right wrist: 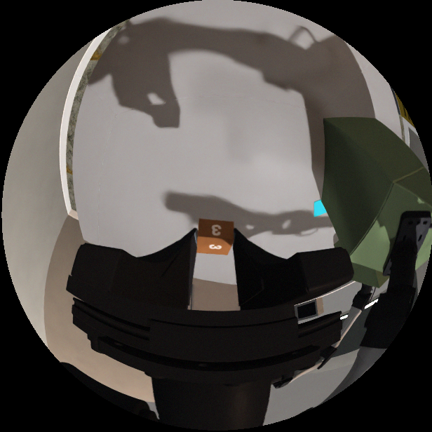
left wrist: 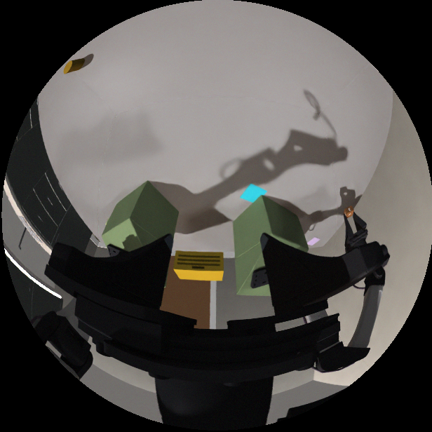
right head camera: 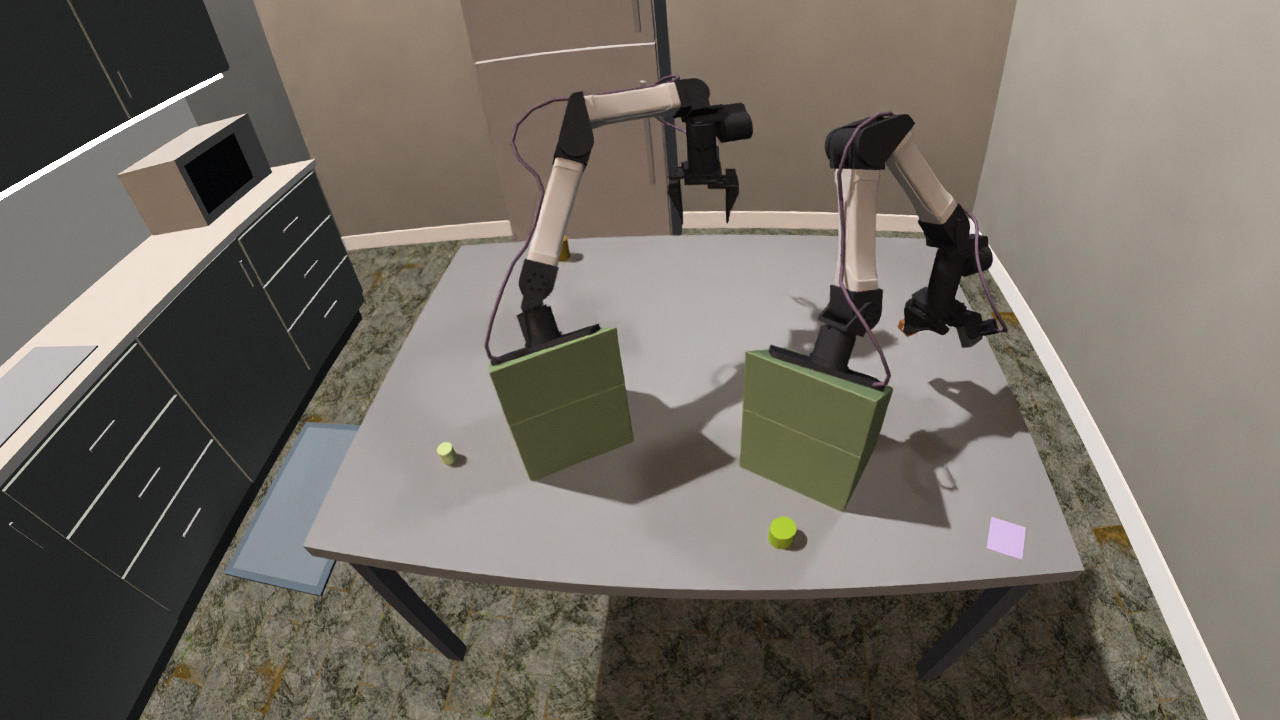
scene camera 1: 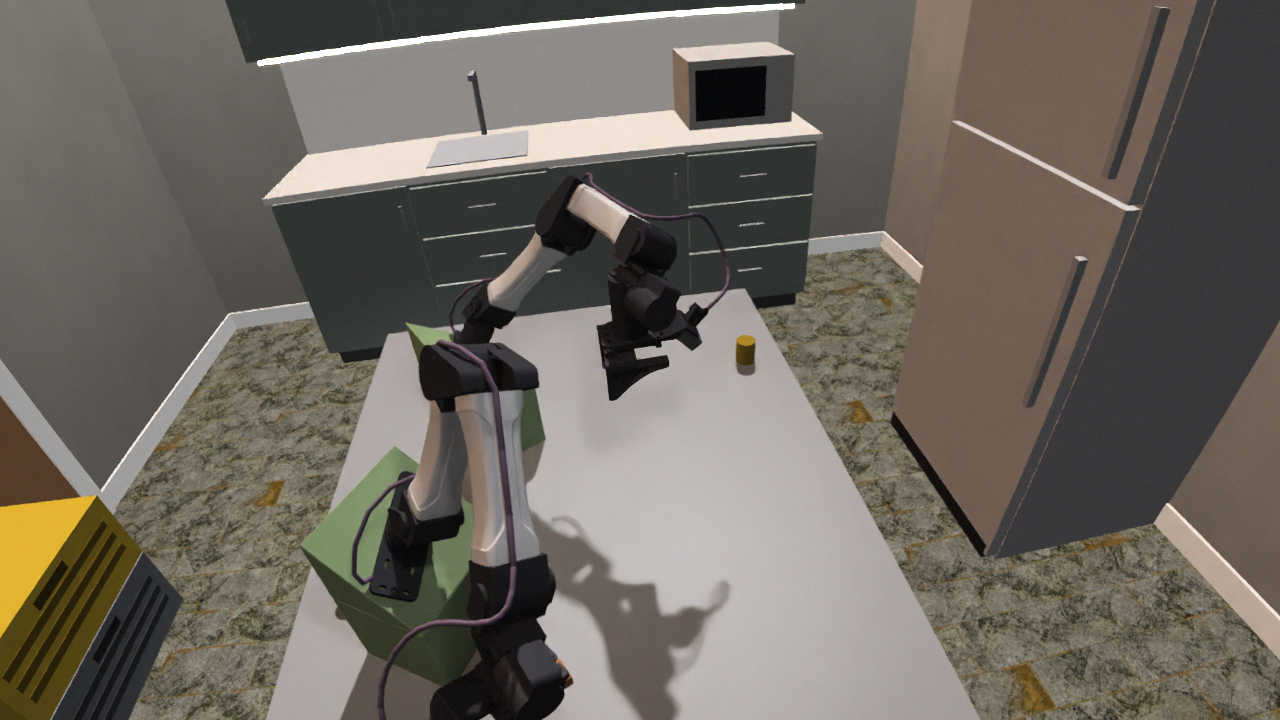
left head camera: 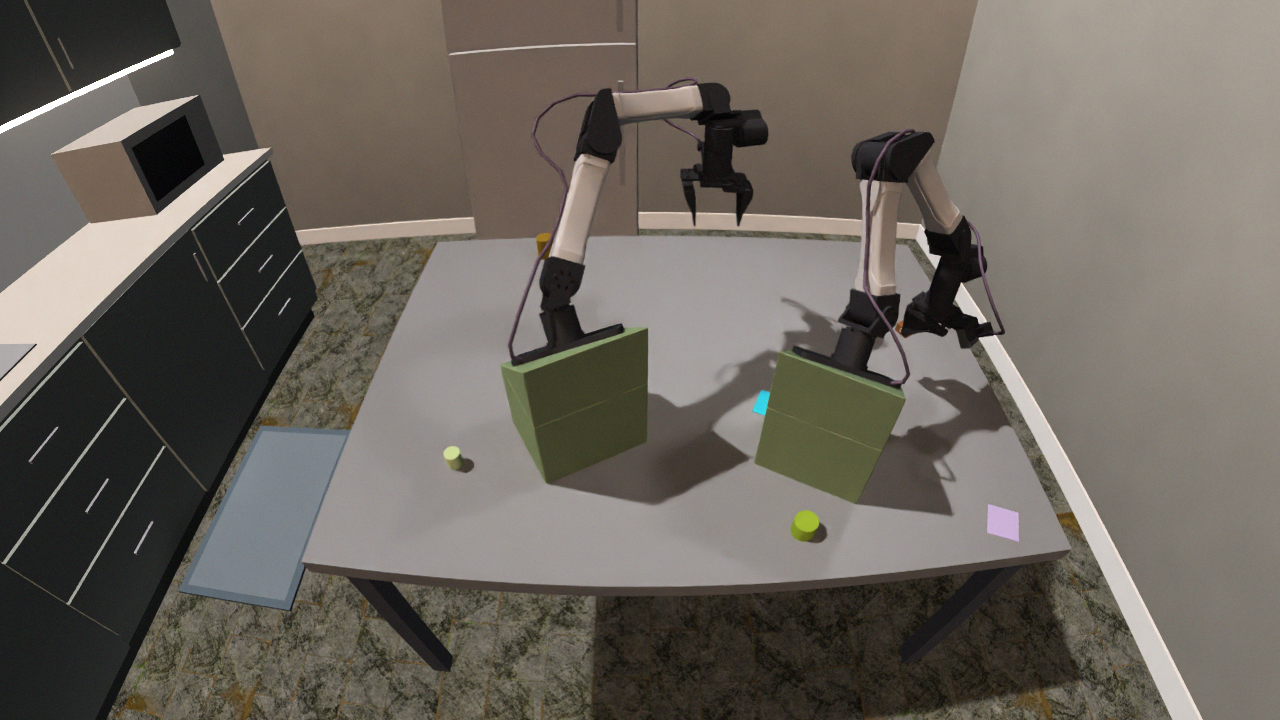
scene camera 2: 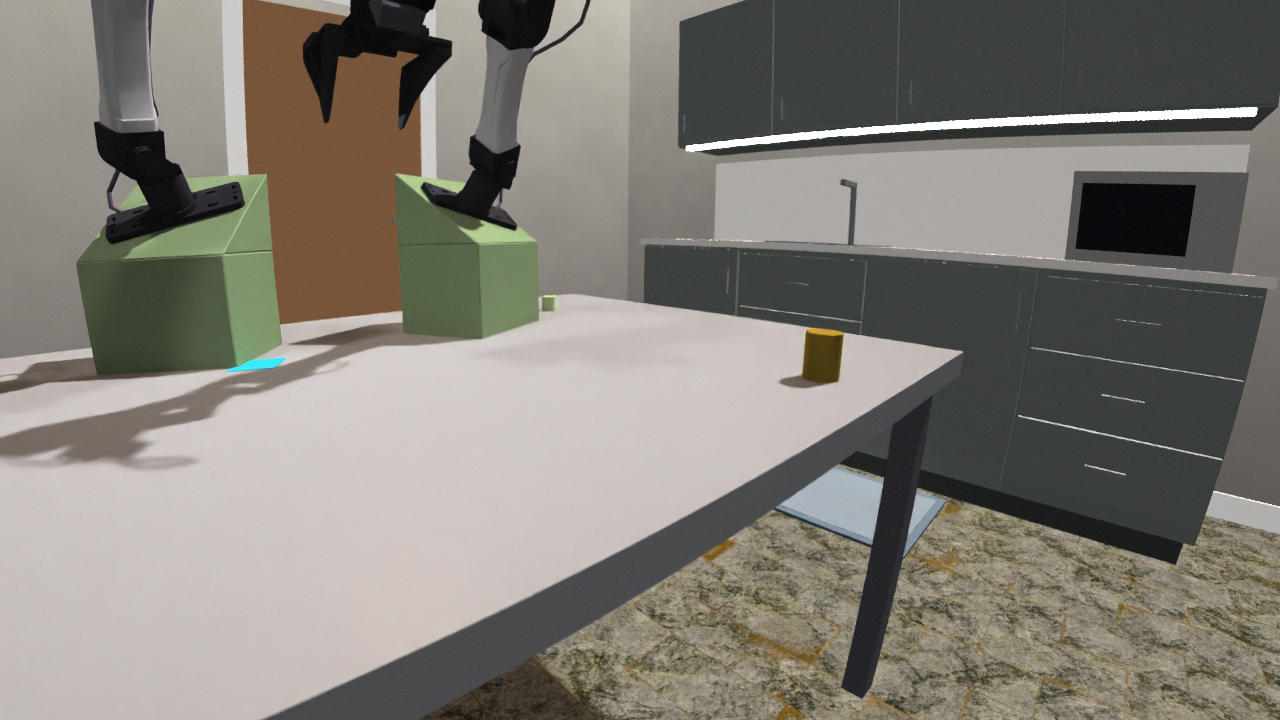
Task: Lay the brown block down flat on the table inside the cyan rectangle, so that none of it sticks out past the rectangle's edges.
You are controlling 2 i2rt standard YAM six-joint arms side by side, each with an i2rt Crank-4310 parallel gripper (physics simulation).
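Frame: origin at the left arm's base, x back, y right, z up, level; centimetres.
Seen in the pictures: left gripper, fingertip midpoint: point(right head camera: 704, 222) point(scene camera 1: 609, 383) point(left head camera: 716, 225) point(scene camera 2: 365, 125); right gripper, fingertip midpoint: point(right head camera: 910, 329) point(left head camera: 906, 331); left arm's base, origin of the base link: point(right head camera: 545, 347) point(left head camera: 568, 347) point(scene camera 2: 470, 209); right arm's base, origin of the base link: point(right head camera: 826, 370) point(scene camera 1: 406, 534) point(left head camera: 846, 370) point(scene camera 2: 177, 213).
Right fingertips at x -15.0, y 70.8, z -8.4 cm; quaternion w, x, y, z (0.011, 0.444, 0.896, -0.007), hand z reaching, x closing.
Observation:
Offsets run from my right fingertips to a thing's top centre. "pt": to the spot under its first point.
The brown block {dx -0.6, dy -0.3, dz +1.4 cm} point(left head camera: 900, 327) point(right head camera: 904, 325) point(scene camera 1: 563, 671) point(left wrist: 349, 212) point(right wrist: 216, 229), marked with 3s, is held between the fingertips of my right gripper point(right wrist: 214, 230), above the table. The right gripper is shut on it, and in the head camera views it is behind and right of the right arm's base. The cyan rectangle {pt dx +7.0, dy -32.5, dz -14.4 cm} point(left head camera: 761, 402) point(scene camera 2: 256, 364) point(left wrist: 253, 192) point(right wrist: 319, 208) lies on the table beside that base, partly hidden in some views. It does not show in the right head camera or scene camera 1. My left gripper point(left head camera: 716, 222) point(right head camera: 703, 220) point(scene camera 2: 364, 123) point(left wrist: 216, 236) is open and empty, high above the table.
Two green pedestals point(left head camera: 586, 411) point(left head camera: 827, 429) carry the arms; the right arm's one stands right by the rectangle. A purple square {pt dx +41.0, dy +13.9, dz -14.4 cm} point(left head camera: 1002, 522), a lime cylinder {dx +38.9, dy -28.7, dz -11.1 cm} point(left head camera: 804, 525), a pale green cylinder {dx +23.9, dy -95.1, dz -11.1 cm} point(left head camera: 453, 458) and a mustard cylinder {dx -50.5, dy -85.6, dz -8.3 cm} point(scene camera 2: 822, 355) are on the table. A wall point(left head camera: 1145, 268) rises at the right.

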